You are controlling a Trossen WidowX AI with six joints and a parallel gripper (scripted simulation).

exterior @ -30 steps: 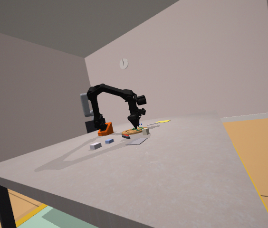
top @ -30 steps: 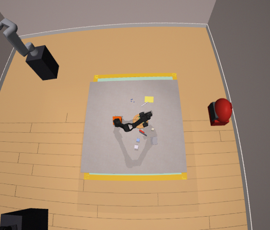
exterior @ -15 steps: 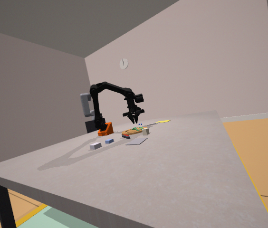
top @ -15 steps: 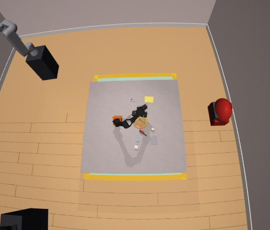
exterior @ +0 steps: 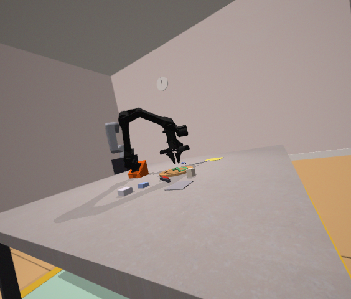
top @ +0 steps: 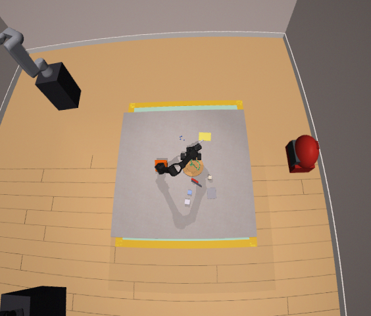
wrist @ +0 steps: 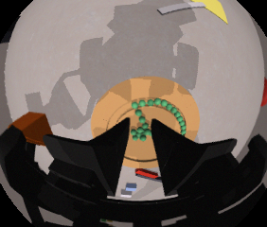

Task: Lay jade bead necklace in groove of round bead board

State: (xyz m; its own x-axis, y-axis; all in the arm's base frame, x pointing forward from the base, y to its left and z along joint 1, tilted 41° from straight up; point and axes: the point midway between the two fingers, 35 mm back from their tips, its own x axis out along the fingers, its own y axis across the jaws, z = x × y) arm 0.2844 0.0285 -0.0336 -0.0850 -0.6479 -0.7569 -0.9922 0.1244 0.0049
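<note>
My gripper tip is 10 mm short of the round wooden bead board, 50 mm to the left of it and 30 mm above it. Round my gripper tip: beige cube: 160 mm ahead, 180 mm to the right, 30 mm below; then red-handled tool: 30 mm ahead, 210 mm to the right, 40 mm below; then yellow sheet: 160 mm ahead, 250 mm to the left, 40 mm below.
</note>
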